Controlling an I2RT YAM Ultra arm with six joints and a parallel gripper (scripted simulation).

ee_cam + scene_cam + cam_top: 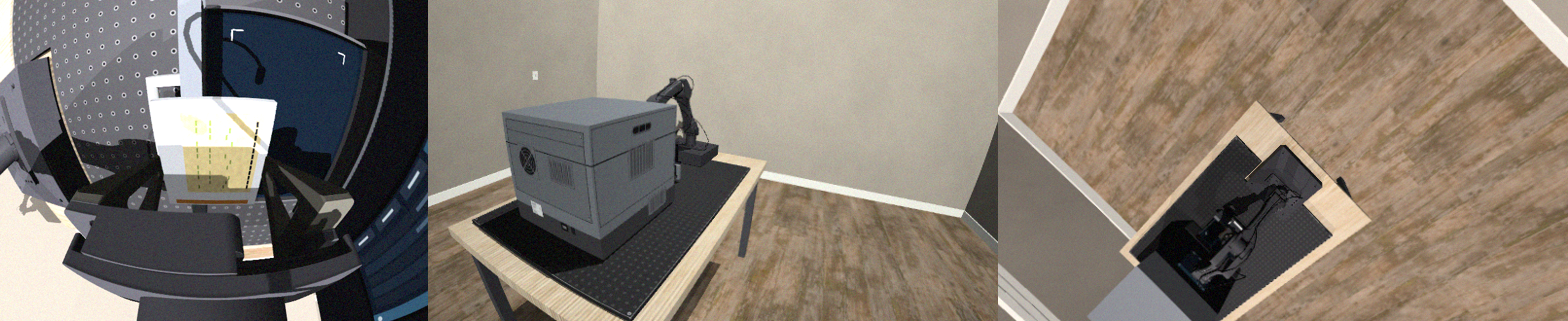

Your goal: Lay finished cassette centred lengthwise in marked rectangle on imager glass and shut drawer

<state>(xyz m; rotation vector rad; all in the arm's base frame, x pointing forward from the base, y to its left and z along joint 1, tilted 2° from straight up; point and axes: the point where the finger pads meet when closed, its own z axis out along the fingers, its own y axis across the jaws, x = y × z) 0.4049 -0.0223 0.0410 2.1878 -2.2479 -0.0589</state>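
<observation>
My hand is 10 cm short of the imager drawer and 7 cm above it. From my hand the other things lie so: finished cassette right at my hand.
</observation>
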